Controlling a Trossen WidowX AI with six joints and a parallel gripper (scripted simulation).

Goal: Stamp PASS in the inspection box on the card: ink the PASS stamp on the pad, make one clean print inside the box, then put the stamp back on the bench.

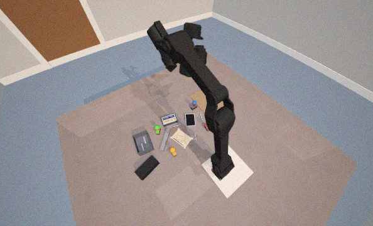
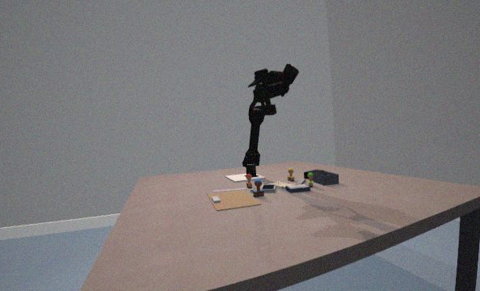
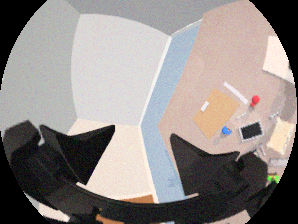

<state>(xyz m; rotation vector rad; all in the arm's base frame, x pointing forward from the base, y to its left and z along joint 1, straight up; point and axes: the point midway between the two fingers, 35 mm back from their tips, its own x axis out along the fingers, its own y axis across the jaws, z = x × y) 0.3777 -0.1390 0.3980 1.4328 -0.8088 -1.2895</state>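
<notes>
Right now my gripper tip is 380 mm above the green-knobbed stamp, 290 mm to the right of it and 10 mm past it. Also, from my gripper tip: dark ink pad: 390 mm below, 100 mm to the left, 70 mm behind; then red-knobbed stamp: 380 mm below, 170 mm behind, 50 mm to the left; then blue-knobbed stamp: 380 mm below, 20 mm to the left, 10 mm behind.
</notes>
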